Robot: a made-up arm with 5 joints. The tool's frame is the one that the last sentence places.
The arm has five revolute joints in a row. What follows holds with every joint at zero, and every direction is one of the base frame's. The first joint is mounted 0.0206 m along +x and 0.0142 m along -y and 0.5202 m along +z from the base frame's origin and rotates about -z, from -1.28 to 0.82 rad. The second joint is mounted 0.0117 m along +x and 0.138 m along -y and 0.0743 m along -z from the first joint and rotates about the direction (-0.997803, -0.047, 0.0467), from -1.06 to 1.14 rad. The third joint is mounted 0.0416 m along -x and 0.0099 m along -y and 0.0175 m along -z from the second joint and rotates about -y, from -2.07 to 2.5 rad. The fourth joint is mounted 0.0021 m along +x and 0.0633 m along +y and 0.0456 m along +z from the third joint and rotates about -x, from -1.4 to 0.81 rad. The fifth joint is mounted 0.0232 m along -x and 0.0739 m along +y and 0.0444 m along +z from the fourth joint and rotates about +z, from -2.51 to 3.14 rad. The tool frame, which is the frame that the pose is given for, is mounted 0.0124 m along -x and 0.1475 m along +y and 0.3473 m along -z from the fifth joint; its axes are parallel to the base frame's.
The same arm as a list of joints. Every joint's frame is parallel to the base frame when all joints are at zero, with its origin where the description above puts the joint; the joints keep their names.
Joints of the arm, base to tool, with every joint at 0 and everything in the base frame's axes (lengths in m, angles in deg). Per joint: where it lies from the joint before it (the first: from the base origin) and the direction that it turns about. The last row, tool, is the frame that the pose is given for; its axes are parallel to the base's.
joint 1: axis 0 0 -1 xyz 0.0206 -0.0142 0.5202
joint 2: axis -0.997803 -0.047 0.0467 xyz 0.0117 -0.138 -0.0743
joint 3: axis 0 -1 0 xyz -0.0416 -0.0099 -0.0175
joint 4: axis -1 0 0 xyz 0.0021 0.0633 0.0456
joint 5: axis 0 0 1 xyz -0.0232 0.0739 0.0444
tool: xyz -0.0124 0.1475 -0.3473
Joint limits (deg, base to tool): -73.34..46.98 -60.73..65.32 -118.6..143.24 -80.21..46.41 -143.81..179.91

